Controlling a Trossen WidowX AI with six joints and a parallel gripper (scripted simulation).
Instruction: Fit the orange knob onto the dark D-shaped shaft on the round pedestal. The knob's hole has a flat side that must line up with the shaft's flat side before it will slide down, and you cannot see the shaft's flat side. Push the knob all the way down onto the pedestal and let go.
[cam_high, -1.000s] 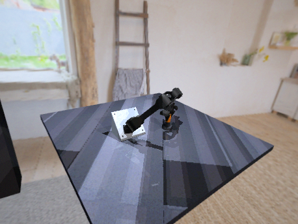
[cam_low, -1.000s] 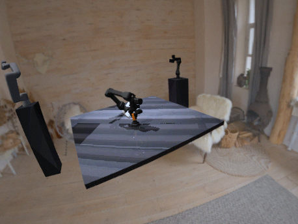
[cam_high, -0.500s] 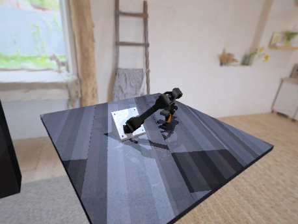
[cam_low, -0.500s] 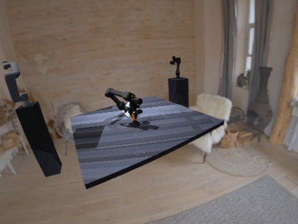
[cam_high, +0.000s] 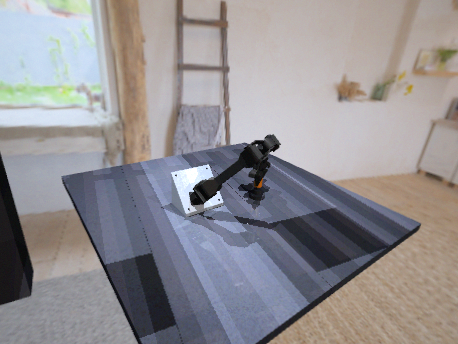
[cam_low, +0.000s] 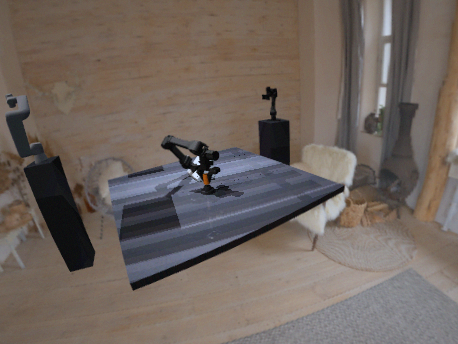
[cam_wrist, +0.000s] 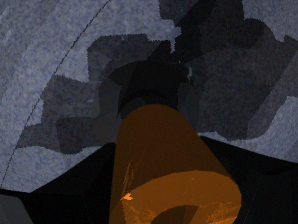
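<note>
My gripper tip is 20 mm below the orange knob. From my gripper tip the other things lie so: dark round pedestal 40 mm below.
</note>
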